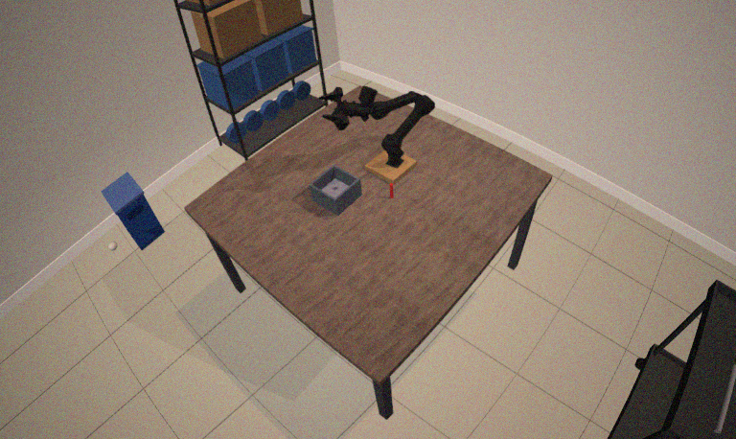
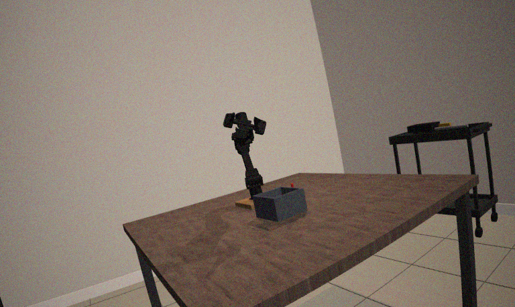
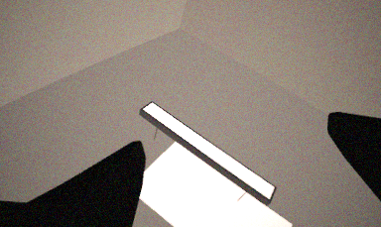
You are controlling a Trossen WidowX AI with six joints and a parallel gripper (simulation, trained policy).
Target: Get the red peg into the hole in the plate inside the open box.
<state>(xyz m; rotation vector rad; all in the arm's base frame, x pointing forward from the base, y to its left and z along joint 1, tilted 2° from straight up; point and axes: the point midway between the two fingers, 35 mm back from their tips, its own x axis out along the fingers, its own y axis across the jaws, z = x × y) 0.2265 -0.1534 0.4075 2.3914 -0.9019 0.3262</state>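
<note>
Now: the red peg 60 mm behind my gripper tip, 270 mm to the left of it and 410 mm below it. From my gripper tip the other things lie so: plate (60 mm ahead, 60 mm to the left, 400 mm below); blue-grey box (60 mm ahead, 60 mm to the left, 420 mm below).
</note>
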